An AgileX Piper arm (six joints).
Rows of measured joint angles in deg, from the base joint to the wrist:
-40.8, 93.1, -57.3, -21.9, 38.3, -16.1
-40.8, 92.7, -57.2, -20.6, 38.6, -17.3
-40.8, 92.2, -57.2, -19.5, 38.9, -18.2
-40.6, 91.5, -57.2, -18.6, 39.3, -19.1
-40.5, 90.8, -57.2, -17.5, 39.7, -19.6
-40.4, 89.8, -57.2, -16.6, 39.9, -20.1
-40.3, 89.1, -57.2, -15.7, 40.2, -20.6
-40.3, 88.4, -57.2, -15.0, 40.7, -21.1
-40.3, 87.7, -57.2, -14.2, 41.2, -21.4
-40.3, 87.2, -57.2, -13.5, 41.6, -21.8
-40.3, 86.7, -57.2, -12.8, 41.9, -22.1
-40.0, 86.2, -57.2, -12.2, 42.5, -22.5
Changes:
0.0, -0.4, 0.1, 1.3, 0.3, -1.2
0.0, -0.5, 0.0, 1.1, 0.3, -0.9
0.2, -0.7, 0.0, 0.9, 0.4, -0.9
0.1, -0.7, 0.0, 1.1, 0.4, -0.5
0.1, -1.0, 0.0, 0.9, 0.2, -0.5
0.1, -0.7, 0.0, 0.9, 0.3, -0.5
0.0, -0.7, 0.0, 0.7, 0.5, -0.5
0.0, -0.7, 0.0, 0.8, 0.5, -0.3
0.0, -0.5, 0.0, 0.7, 0.4, -0.4
0.0, -0.5, 0.0, 0.7, 0.3, -0.3
0.3, -0.5, 0.0, 0.6, 0.6, -0.4

